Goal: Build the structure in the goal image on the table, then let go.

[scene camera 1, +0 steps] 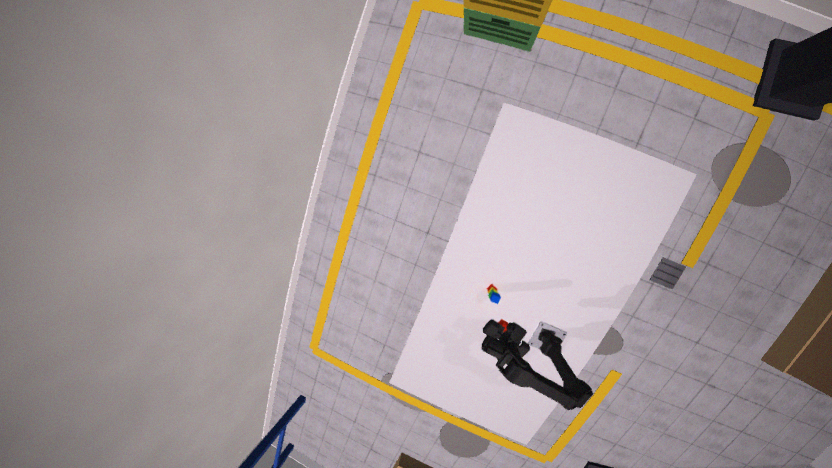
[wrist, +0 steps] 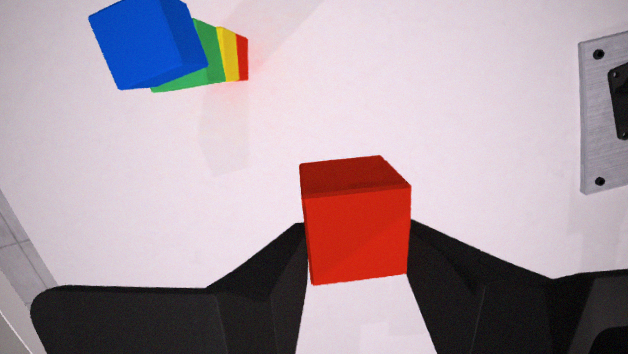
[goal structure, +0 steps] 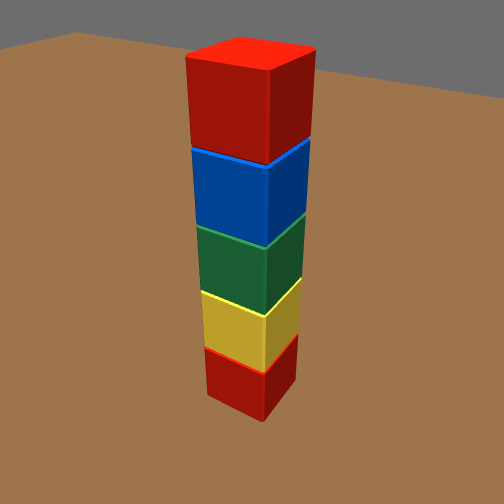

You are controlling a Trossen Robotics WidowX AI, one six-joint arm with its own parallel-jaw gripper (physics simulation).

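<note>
A tower of cubes stands on the white table. Its bottom red cube lies under a yellow cube, then a green cube. The top blue cube is turned relative to the green one. My gripper is shut on another red cube, a little tilted between the fingers and held above the table. It is beside the tower and apart from it, toward the bottom of the scene view.
The arm's silver base plate is right of the gripper. Yellow floor lines run around the table. A green crate is beyond the table's top end, and a dark block is at the upper right.
</note>
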